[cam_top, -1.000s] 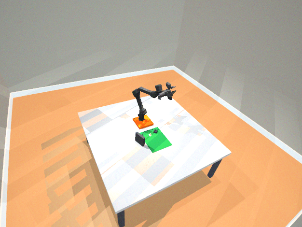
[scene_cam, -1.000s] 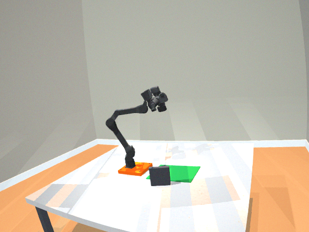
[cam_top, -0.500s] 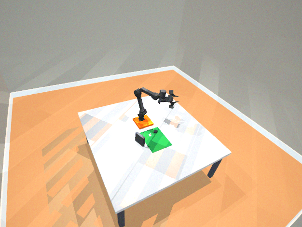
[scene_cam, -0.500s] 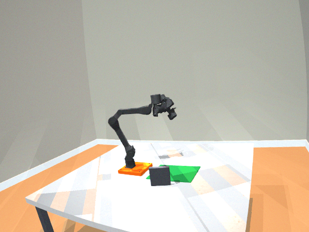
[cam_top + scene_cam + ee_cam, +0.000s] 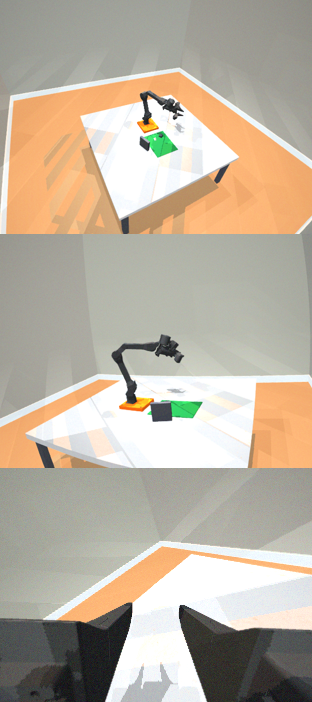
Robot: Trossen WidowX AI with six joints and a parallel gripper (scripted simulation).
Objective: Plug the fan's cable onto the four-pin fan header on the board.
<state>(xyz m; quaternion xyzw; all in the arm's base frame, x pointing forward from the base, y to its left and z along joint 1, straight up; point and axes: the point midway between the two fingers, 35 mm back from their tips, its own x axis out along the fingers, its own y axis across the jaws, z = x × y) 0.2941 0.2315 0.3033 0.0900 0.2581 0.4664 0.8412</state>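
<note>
My gripper tip is now 300 mm above the fan plug, 190 mm to the left of it and 70 mm past it. Round my gripper tip: green board (330 mm below, 240 mm to the right, 20 mm ahead); then pale header (310 mm below, 270 mm to the right, 50 mm behind); then dark grey fan (410 mm to the right, 250 mm below, 10 mm ahead).
</note>
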